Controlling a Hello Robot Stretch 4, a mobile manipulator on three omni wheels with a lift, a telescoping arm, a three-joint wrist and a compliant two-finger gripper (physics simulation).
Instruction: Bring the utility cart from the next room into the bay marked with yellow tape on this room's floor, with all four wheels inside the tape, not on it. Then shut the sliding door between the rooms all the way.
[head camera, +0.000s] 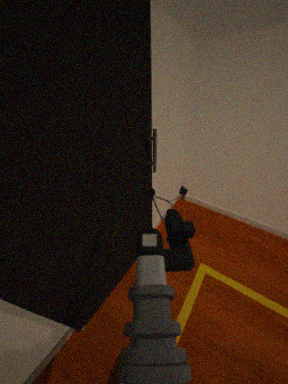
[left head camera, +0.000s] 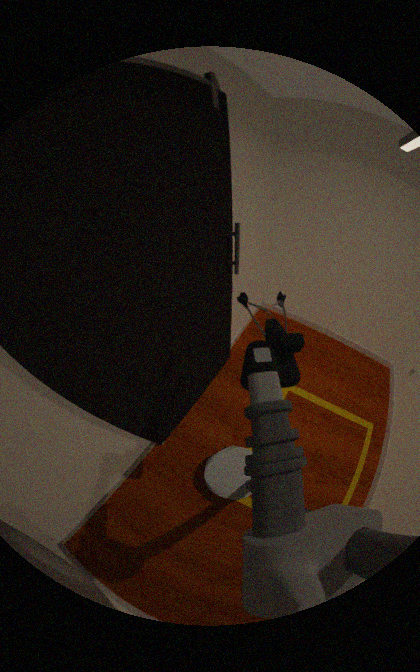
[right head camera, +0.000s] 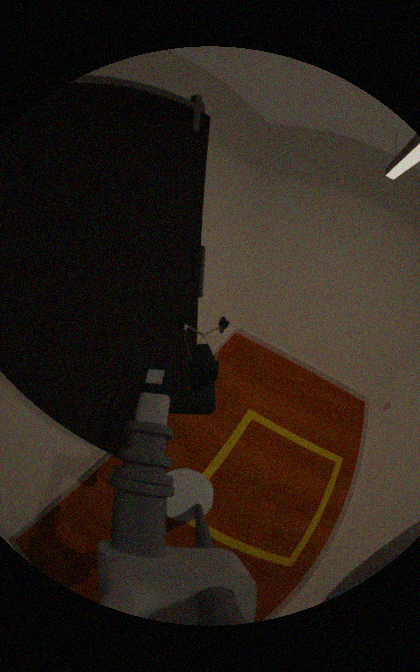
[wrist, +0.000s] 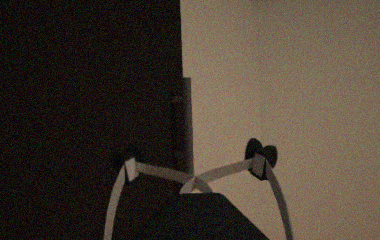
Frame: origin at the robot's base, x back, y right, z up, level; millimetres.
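Where they show: gripper, fingertip midpoint: (head camera: 166, 188) (wrist: 194, 153).
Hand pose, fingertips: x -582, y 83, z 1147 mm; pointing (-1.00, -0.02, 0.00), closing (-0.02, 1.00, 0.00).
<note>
After its pixels a point has its place.
The sliding door (head camera: 75, 150) @(x -638, y -281, z 1312 mm) (left head camera: 125, 240) (right head camera: 100, 250) (wrist: 85, 100) @(x -812, y -156, z 1216 mm) is a tall dark panel filling the left of the views. Its upright bar handle (head camera: 155, 151) @(x -1005, y 65, z 1135 mm) (left head camera: 237, 248) (right head camera: 201, 271) (wrist: 188, 125) @(x -1003, y 61, z 1132 mm) is at its right edge. My gripper (head camera: 167, 191) @(x -582, y 82, z 1147 mm) (left head camera: 262, 299) (right head camera: 204, 326) (wrist: 194, 153) @(x -582, y 82, z 1147 mm) is open, fingertips apart with nothing held. In the wrist view the handle appears between the fingertips, slightly above them; the exact distance is unclear. The yellow tape bay (head camera: 240, 287) @(x -517, y 864, z -28 mm) (left head camera: 330, 407) (right head camera: 295, 435) is on the orange floor to the right. The utility cart does not show.
Pale walls (head camera: 225, 125) @(x -1635, y 835, z 1131 mm) (left head camera: 320, 240) (right head camera: 285, 260) meet the floor behind and right of the bay. Another pale wall (head camera: 25, 340) @(x -130, y -716, z 444 mm) (left head camera: 55, 415) stands at the lower left. A pale round disc (left head camera: 225, 472) (right head camera: 192, 492) shows beside my arm, overlapping the tape in view.
</note>
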